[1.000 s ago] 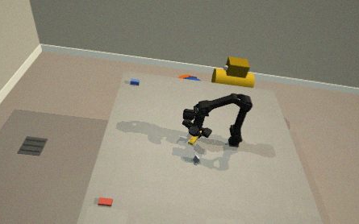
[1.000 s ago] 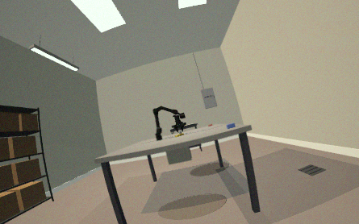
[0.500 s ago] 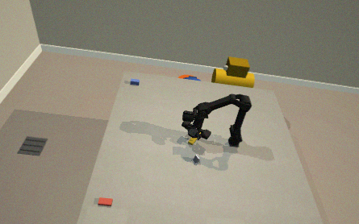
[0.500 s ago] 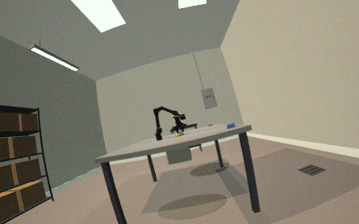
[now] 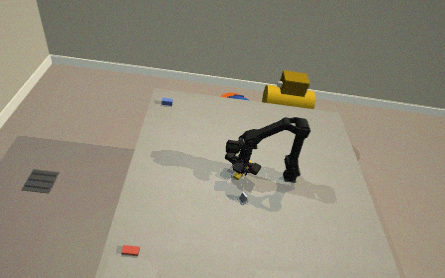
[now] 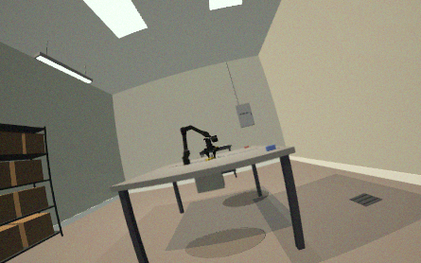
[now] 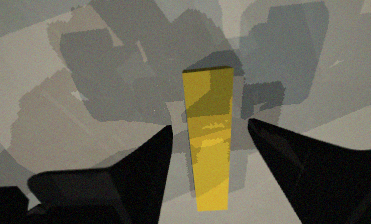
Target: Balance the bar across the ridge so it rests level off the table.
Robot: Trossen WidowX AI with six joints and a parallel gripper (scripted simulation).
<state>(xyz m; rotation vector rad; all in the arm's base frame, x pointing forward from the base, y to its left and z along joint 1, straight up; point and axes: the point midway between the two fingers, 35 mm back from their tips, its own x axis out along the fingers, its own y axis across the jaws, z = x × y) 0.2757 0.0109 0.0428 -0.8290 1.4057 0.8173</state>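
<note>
Now: the yellow bar 2 cm to the right of my gripper tip and 1 cm behind it. Round my gripper tip: red block (49 cm to the left, 46 cm ahead); blue block (51 cm to the right, 46 cm ahead, 1 cm above).
</note>
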